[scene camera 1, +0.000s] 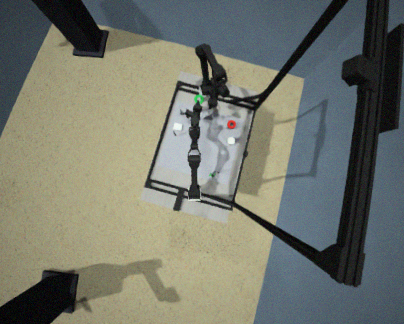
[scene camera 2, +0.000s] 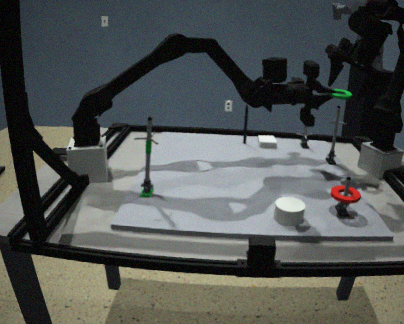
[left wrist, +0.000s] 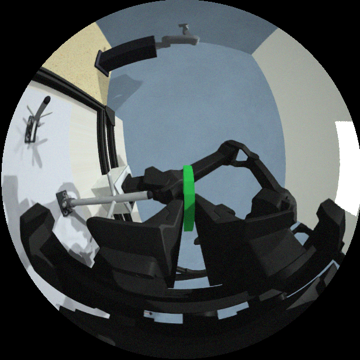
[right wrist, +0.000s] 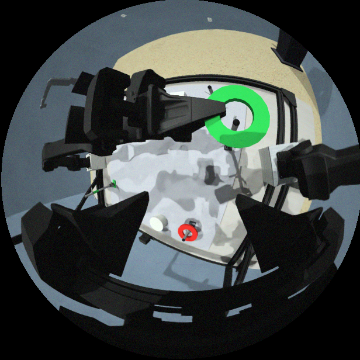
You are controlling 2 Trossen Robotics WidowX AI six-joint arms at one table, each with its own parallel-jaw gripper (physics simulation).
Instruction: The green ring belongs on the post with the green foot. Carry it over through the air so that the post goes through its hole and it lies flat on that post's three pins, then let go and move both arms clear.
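Frame: origin at the left arm's base, x ahead, y left, z up, level; millimetres.
Seen in the pictures: left gripper, between the fingertips: point(scene camera 1: 198, 100) point(scene camera 2: 335, 93); right gripper, between the fingertips: point(scene camera 2: 342, 93); left arm's base, origin of its link: point(scene camera 1: 194, 194) point(scene camera 2: 86, 142); right arm's base, origin of its link: point(scene camera 2: 383, 146).
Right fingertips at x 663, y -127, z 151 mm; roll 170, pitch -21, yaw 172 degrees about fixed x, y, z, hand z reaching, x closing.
Note:
Offsets run from my right fingertips to a thing's top centre. "spot": to the spot under its first point.
The green ring @[80 mm left, 50 mm ahead, 11 mm down] point(scene camera 1: 195, 99) point(scene camera 2: 348, 94) point(left wrist: 188, 180) point(right wrist: 260, 117) is held in the air, level, by my left gripper point(scene camera 2: 332, 93) point(left wrist: 187, 197), which is shut on its edge. The ring is above the tip of a plain grey post @[spot: 82 mm left, 54 mm ahead, 148 mm down] point(scene camera 2: 336, 135) point(left wrist: 110, 199) at the back right in scene camera 2, apart from it. The post with the green foot @[spot: 37 mm right, 509 mm back, 159 mm down] point(scene camera 2: 148, 165) stands upright at the left in scene camera 2, with a green band and bare pins near its top. My right gripper point(right wrist: 193, 197) is open and empty, high at the right in scene camera 2.
A red ring @[197 mm right, 88 mm back, 186 mm down] point(scene camera 2: 346, 200) point(right wrist: 181, 230) sits on a short post at the front right in scene camera 2. A white cylinder @[191 mm right, 227 mm back, 202 mm down] point(scene camera 2: 289, 212) point(right wrist: 158, 222) stands left of it. A white block @[264 mm left, 93 mm back, 217 mm down] point(scene camera 2: 267, 141) point(scene camera 1: 178, 127) lies at the back. The right arm is close beyond the green ring.

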